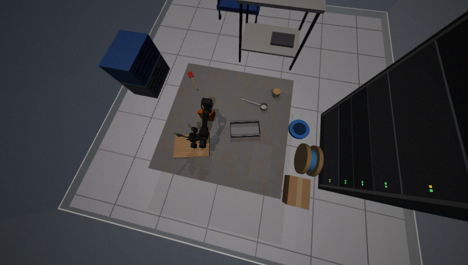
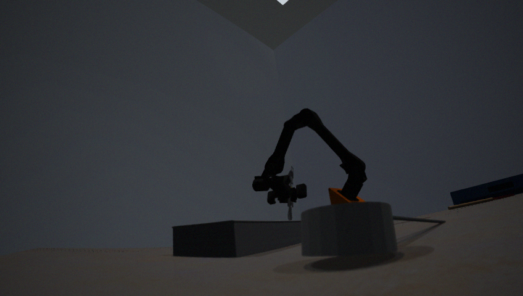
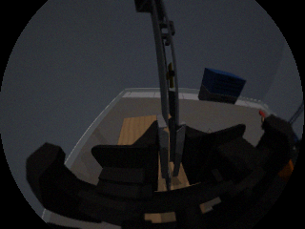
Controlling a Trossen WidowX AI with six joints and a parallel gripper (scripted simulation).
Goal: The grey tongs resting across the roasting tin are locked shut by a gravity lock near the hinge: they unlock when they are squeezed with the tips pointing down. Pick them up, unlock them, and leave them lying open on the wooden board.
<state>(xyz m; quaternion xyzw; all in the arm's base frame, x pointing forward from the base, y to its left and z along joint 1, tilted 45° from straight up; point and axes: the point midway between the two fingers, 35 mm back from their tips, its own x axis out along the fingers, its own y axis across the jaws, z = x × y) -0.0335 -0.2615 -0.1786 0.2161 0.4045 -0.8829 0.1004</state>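
Now: gripper tip 160 mm above the wooden board, 30 mm to the left of it and 10 mm short of it. Round my gripper tip: roasting tin (480 mm ahead, 300 mm to the left, 140 mm below).
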